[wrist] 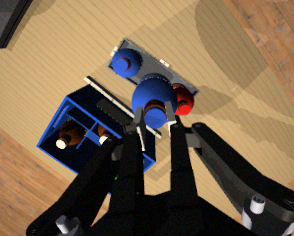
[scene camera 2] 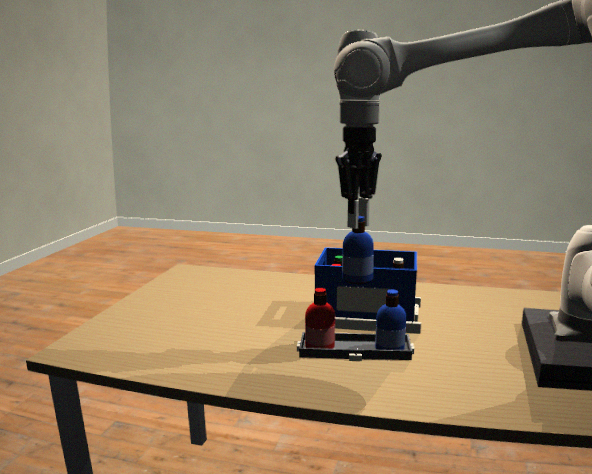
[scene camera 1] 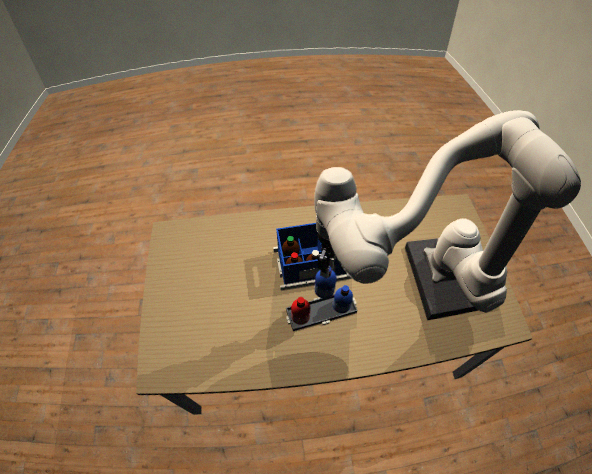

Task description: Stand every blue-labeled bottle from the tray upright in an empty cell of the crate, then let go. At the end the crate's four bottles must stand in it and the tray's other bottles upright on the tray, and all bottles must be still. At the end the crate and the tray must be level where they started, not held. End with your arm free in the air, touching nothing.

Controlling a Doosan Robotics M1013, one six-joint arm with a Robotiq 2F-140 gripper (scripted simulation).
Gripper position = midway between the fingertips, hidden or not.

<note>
I see my gripper [scene camera 2: 358, 226], a blue-labeled bottle [scene camera 2: 391, 318], a red-labeled bottle [scene camera 2: 320, 317] and a dark tray [scene camera 2: 345, 343].
The dark tray is seen too in the wrist view [wrist: 150, 65] and in scene camera 1 [scene camera 1: 321, 309]. My gripper is seen too in the wrist view [wrist: 155, 113].
</note>
